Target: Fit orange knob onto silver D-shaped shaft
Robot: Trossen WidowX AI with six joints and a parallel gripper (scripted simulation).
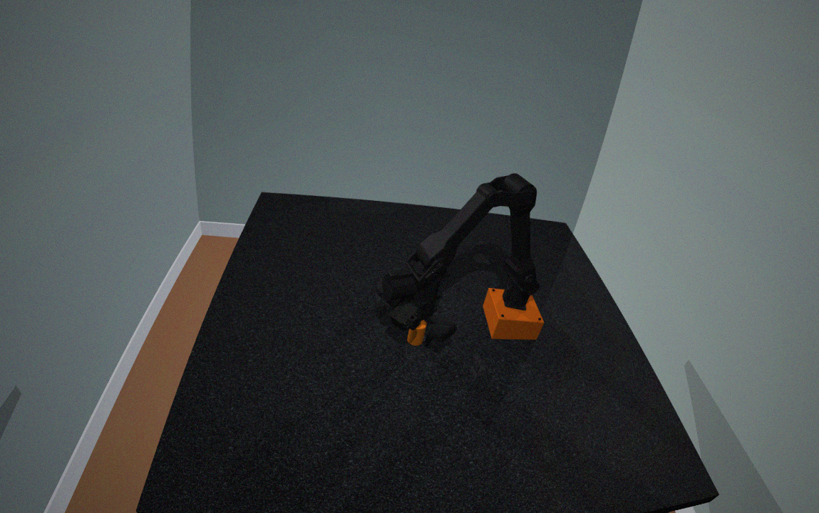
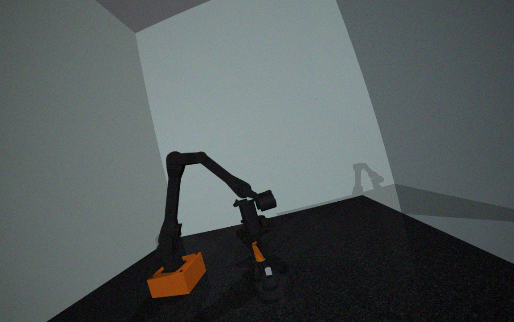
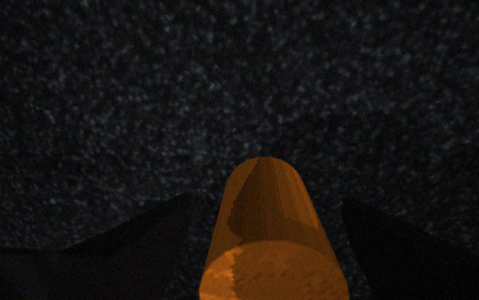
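My gripper tip is now 9 cm short of the dark round pedestal, 18 cm to the left of it and 2 cm below it. From my gripper tip the other things lie so: orange knob (3 cm above).
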